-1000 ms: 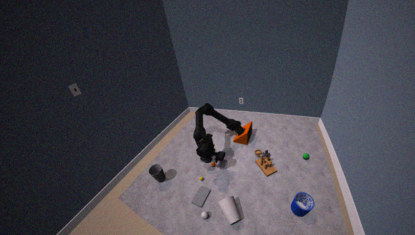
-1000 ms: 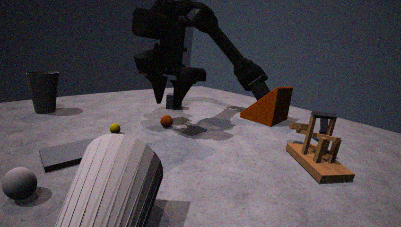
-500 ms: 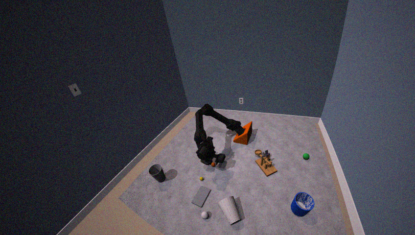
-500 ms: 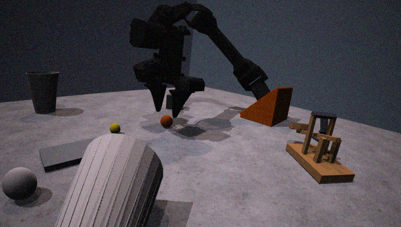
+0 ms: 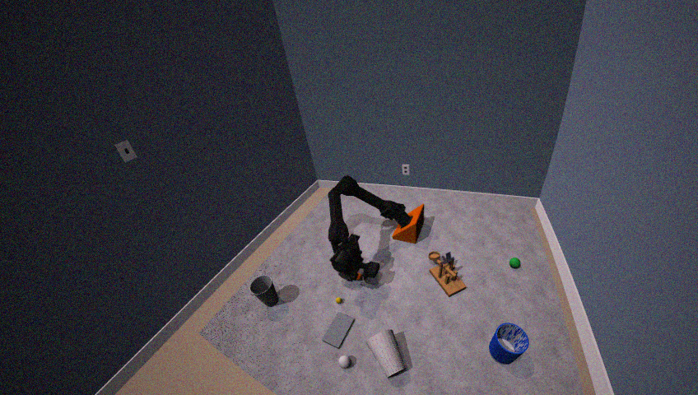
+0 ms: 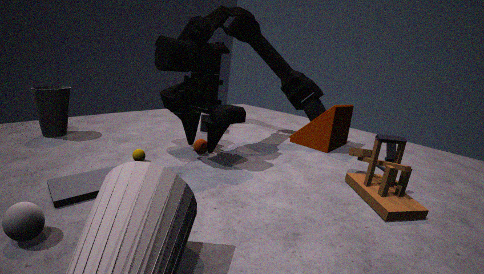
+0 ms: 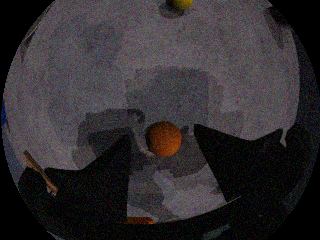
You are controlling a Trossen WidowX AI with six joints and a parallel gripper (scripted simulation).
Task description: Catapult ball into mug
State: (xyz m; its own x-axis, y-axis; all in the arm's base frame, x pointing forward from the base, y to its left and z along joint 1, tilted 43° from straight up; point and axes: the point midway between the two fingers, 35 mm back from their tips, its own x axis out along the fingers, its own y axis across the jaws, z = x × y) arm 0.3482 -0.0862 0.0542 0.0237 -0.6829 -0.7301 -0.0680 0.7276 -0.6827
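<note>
Right now the wooden catapult is 16 cm behind my gripper tip, 32 cm to the left of it and 4 cm above it. Also, from my gripper tip: grey cube: 15 cm behind, 15 cm to the right, 1 cm above; yellow ball: 13 cm ahead, 2 cm to the right; orange ball: right at my gripper tip.
</note>
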